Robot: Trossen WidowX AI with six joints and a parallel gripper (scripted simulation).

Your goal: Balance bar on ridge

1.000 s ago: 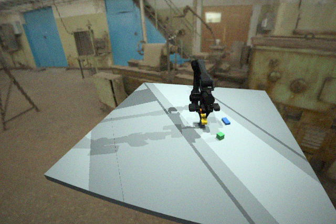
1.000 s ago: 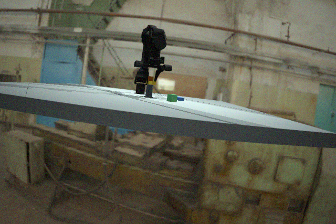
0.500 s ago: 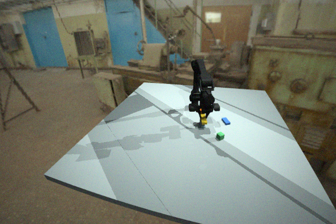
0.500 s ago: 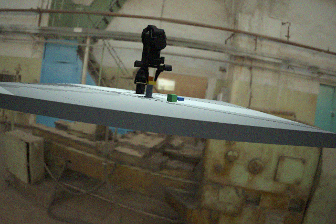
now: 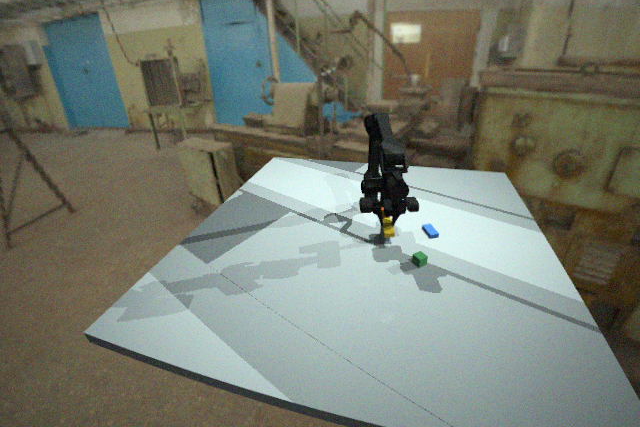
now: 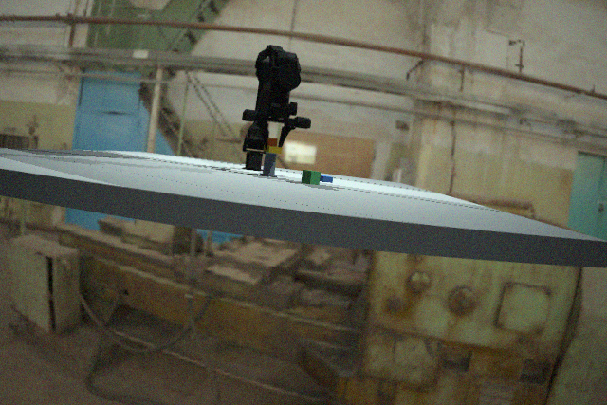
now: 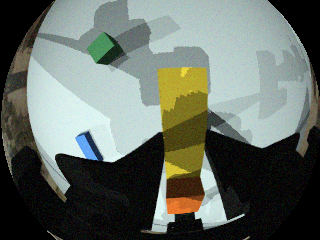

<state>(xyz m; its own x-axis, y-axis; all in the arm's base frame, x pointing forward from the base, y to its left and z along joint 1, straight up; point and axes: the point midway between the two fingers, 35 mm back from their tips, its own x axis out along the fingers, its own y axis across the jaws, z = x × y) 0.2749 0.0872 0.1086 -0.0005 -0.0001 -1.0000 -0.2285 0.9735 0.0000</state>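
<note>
Now: gripper tip 4 cm past the bar, 1 cm to the left of it and 1 cm below it. Also, from my gripper tip: flat blue block: 10 cm behind, 15 cm to the left, 7 cm below; then green cube: 8 cm ahead, 11 cm to the left, 6 cm below.
</note>
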